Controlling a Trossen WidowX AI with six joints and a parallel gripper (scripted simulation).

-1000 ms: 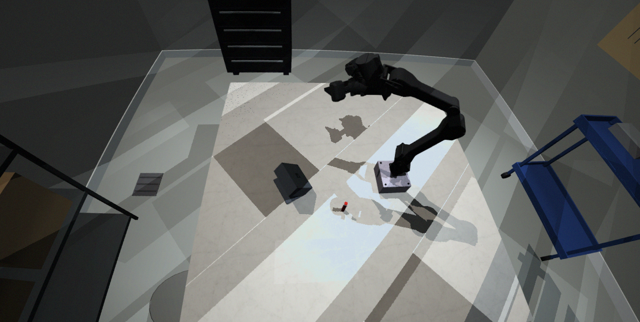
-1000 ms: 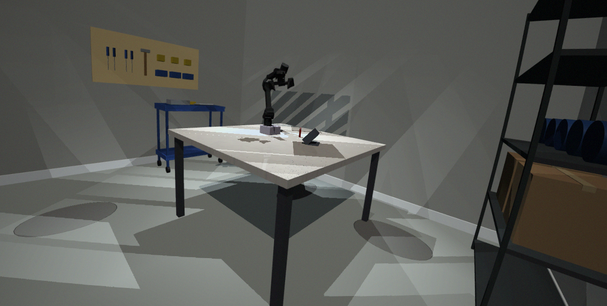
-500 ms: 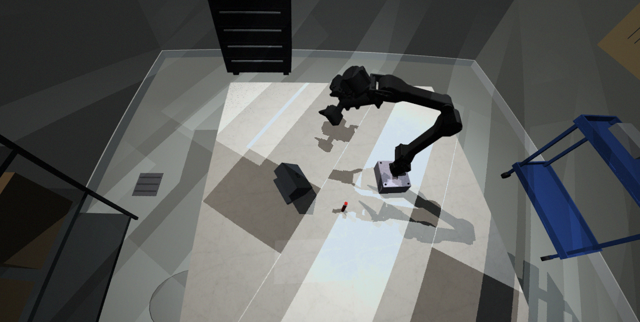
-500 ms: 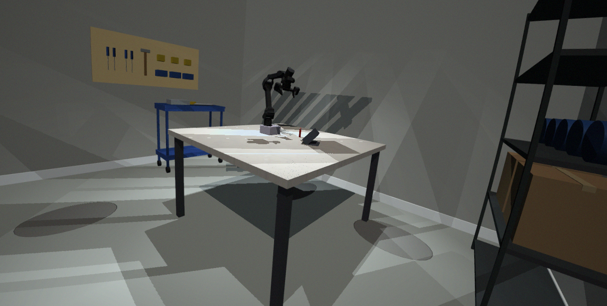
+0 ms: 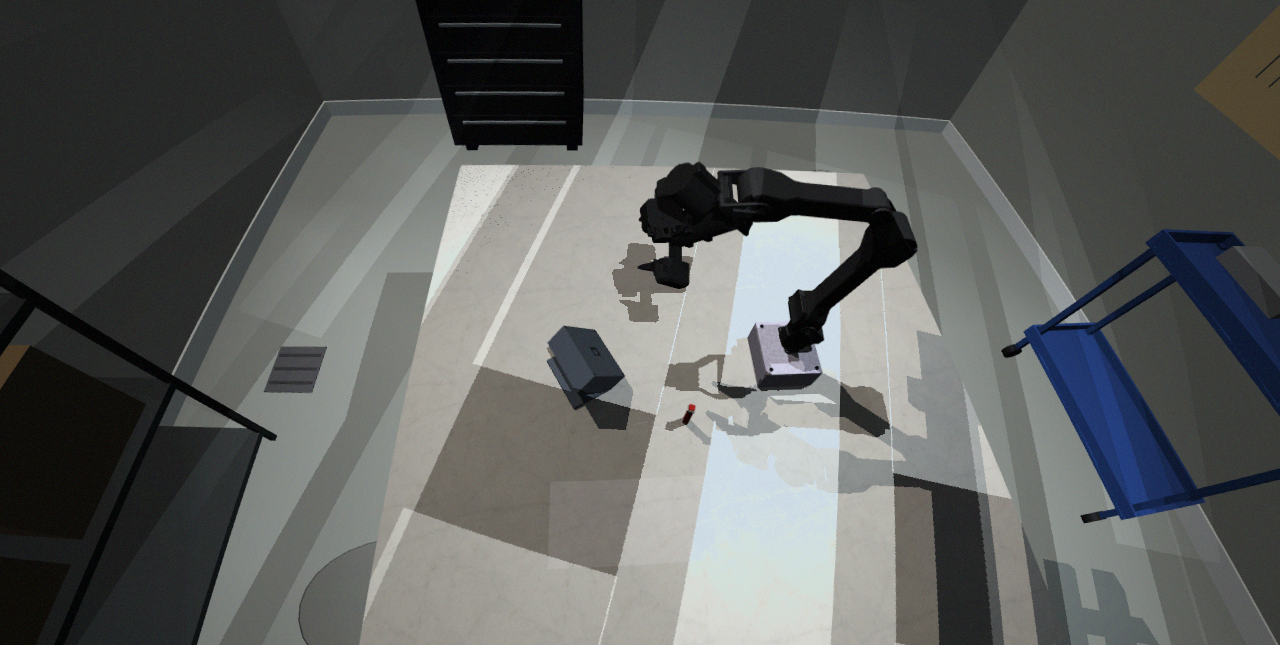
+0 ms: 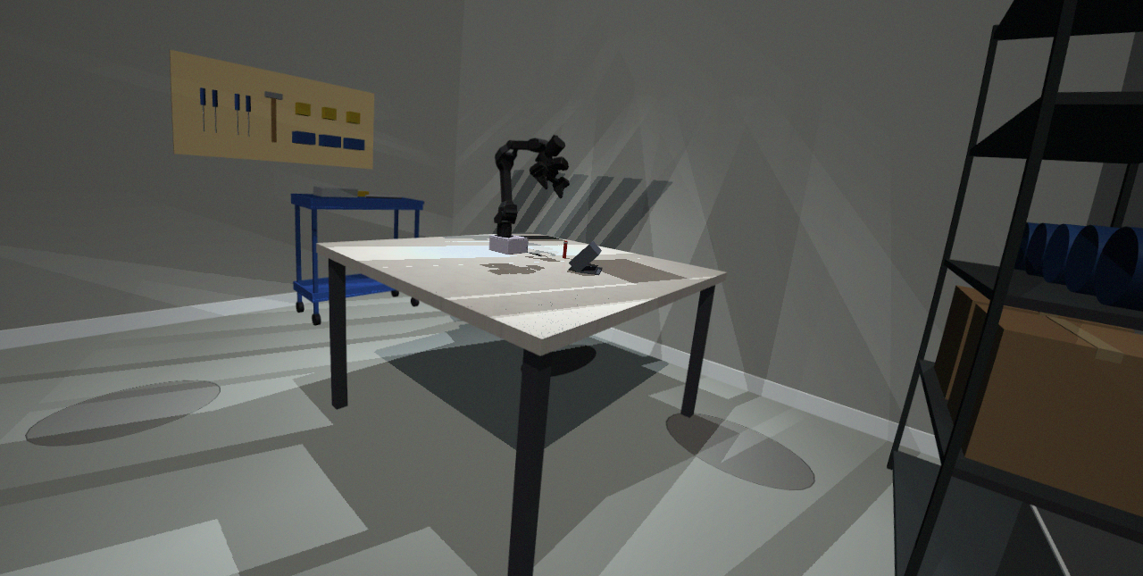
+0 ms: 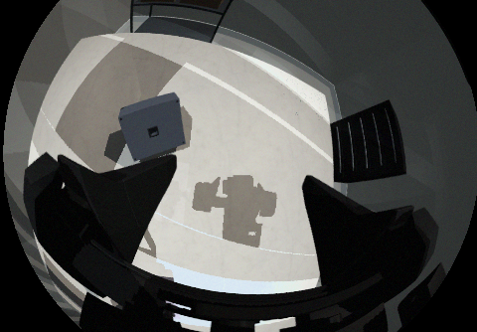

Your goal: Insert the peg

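Right now the red peg is 90 mm behind my gripper tip, 240 mm to the left of it and 240 mm below it. From my gripper tip the other things lie so: sloped panel 110 mm ahead, 110 mm to the left, 240 mm below.
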